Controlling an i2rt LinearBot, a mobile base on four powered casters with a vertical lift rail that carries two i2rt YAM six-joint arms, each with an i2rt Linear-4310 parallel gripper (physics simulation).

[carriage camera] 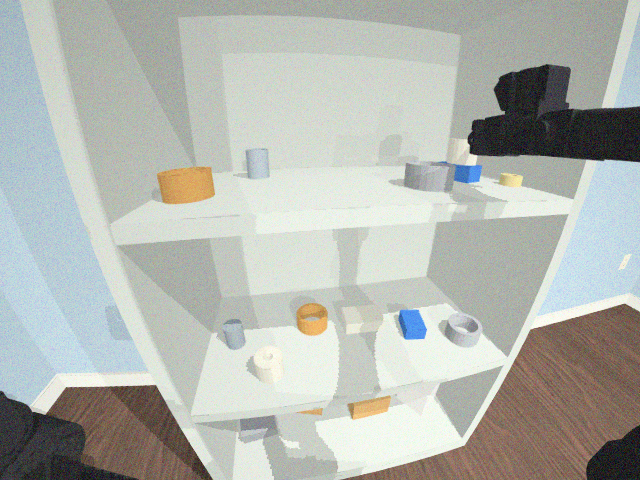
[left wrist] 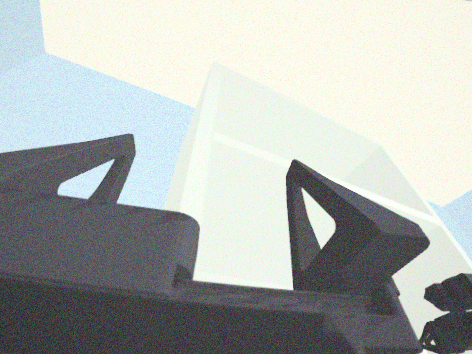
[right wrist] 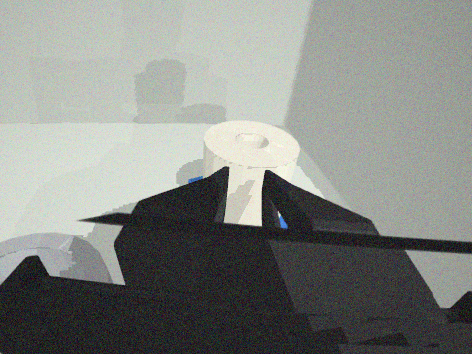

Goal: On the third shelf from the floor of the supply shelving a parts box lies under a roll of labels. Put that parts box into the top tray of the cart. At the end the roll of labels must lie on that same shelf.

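Frame: origin at the left arm's base, x ahead, y left, z up, level; centimetres.
Where they show: left gripper, fingertip midpoint: (left wrist: pixel 214 155); right gripper, fingertip midpoint: (carriage camera: pixel 472 139) (left wrist: pixel 422 345) (right wrist: pixel 246 178).
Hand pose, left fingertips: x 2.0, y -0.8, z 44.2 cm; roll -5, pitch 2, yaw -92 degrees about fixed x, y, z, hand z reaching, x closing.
Note:
Things, the pixels of their top centre, and the offset from my left fingertips. "spot": a spot on its surface instead. Level surfaces: height alone.
- blue parts box, top centre: (right wrist: pixel 239 199) (carriage camera: pixel 459 163) dx +56.2, dy -63.2, dz -9.3 cm
- third shelf, surface height: dz -13.3 cm
- grey ring, top centre: (right wrist: pixel 6 307) (carriage camera: pixel 430 163) dx +44.8, dy -51.4, dz -8.5 cm
- small yellow ring, top centre: (carriage camera: pixel 511 175) dx +51.4, dy -74.8, dz -10.8 cm
- orange ring, top centre: (carriage camera: pixel 184 170) dx +34.6, dy -4.7, dz -8.3 cm
- grey cylinder, top centre: (carriage camera: pixel 256 149) dx +54.5, dy -12.4, dz -6.3 cm
- shelving's left side panel, surface spot: (carriage camera: pixel 80 155) spot: dx +19.5, dy +0.7, dz -3.6 cm
The blue parts box (carriage camera: pixel 467 173) (right wrist: pixel 195 179) is at the right of the third shelf (carriage camera: pixel 330 191). In the right wrist view small bits of it show beside the fingers. The upright white roll of labels (carriage camera: pixel 459 150) (right wrist: pixel 225 145) stands on the box; their contact is hidden in the right wrist view. My right gripper (right wrist: pixel 246 178) (carriage camera: pixel 471 138) is nearly closed with nothing between its fingers, its tips close in front of the roll. My left gripper (left wrist: pixel 214 155) is open and empty, away from the shelf objects. The cart does not show.
On the third shelf, a grey ring (carriage camera: pixel 429 176) is left of the box and a small yellow ring (carriage camera: pixel 510 179) right of it. An orange ring (carriage camera: pixel 186 184) and a grey cylinder (carriage camera: pixel 257 163) are further left. The shelving's left side panel (carriage camera: pixel 80 155) bounds the shelves.

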